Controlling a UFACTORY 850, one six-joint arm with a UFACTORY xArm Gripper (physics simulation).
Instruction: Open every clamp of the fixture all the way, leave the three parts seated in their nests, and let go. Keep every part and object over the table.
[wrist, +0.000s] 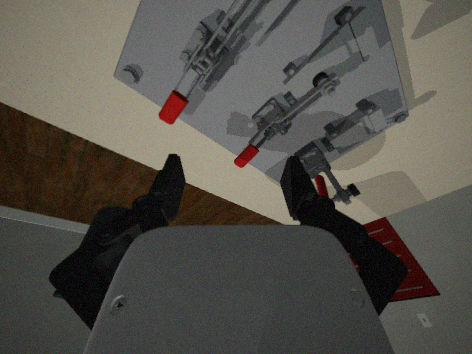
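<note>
The grey fixture plate (155, 50) carries three toggle clamps. The left clamp (205, 62) has a thick red handle over the plate's near edge; its bars run out at the top. The middle clamp (274, 117) has a red handle pointing at the near edge, and its arm reaches inward to a black tip. The right clamp (315, 159) has its arm and black tip turned outward past the plate's edge, away from the nest blocks. Grey parts and nests are hard to tell apart. My gripper (233, 168) is open and empty, its right finger partly overlapping the right clamp in view.
The cream table top (65, 80) surrounds the plate, with its edge at the lower left. Brown wooden floor (55, 155) shows beyond it. A red panel with pale lines (400, 260) lies at the lower right, partly behind the right finger. Shadows fall across the plate and table.
</note>
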